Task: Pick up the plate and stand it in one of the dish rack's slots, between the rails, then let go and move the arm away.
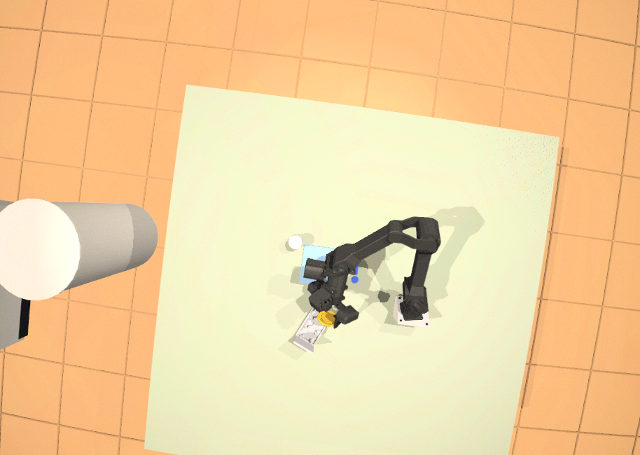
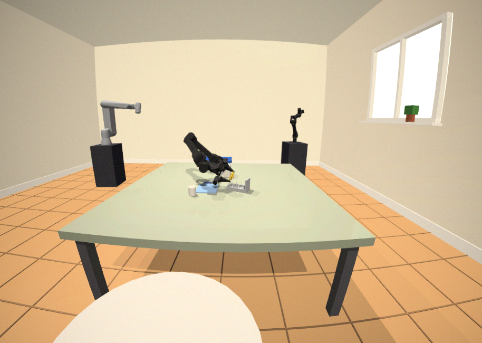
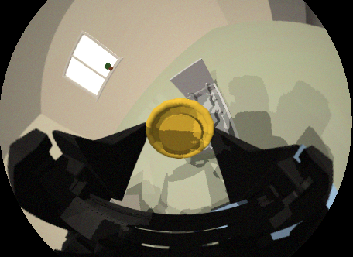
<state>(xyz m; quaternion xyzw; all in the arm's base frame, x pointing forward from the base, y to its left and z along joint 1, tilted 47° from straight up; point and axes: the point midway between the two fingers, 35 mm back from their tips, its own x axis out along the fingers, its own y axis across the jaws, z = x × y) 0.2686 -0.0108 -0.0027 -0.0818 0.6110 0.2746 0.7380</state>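
My gripper tip is now 4 cm short of the grey dish rack, 3 cm to the right of it and 5 cm above it. From my gripper tip the other things lie so: light blue mat: 1 cm ahead, 16 cm to the right, 7 cm below; then yellow plate: 1 cm to the right; then blue spoon: 10 cm behind, 14 cm to the right, 7 cm below.
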